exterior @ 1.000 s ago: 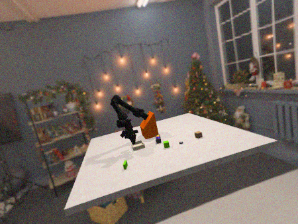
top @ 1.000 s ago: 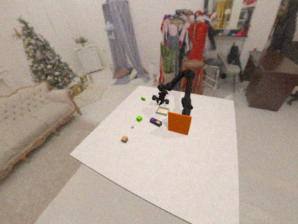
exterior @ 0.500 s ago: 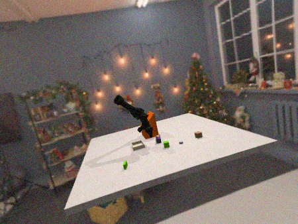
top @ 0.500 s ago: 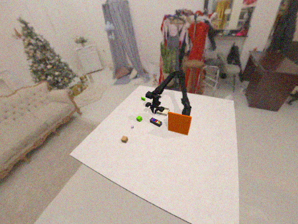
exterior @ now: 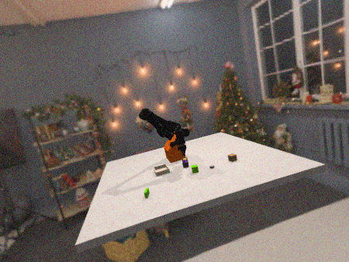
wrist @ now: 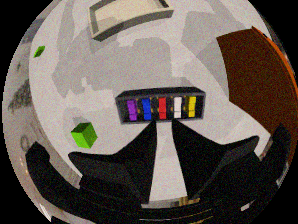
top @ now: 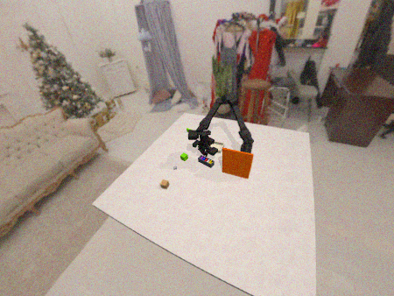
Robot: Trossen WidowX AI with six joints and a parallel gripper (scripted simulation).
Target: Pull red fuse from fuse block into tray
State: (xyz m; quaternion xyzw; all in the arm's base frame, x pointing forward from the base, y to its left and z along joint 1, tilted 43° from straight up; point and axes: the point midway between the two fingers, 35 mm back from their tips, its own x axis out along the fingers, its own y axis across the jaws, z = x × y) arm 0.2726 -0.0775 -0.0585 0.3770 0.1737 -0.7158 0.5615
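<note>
Now: gripper tip 50 mm above the red fuse. Round my gripper tip: cream tray: 190 mm to the right, 70 mm below, 30 mm behind; then brown cube: 280 mm to the left, 210 mm ahead, 50 mm below; then grey piece: 210 mm ahead, 110 mm to the left, 70 mm below.
</note>
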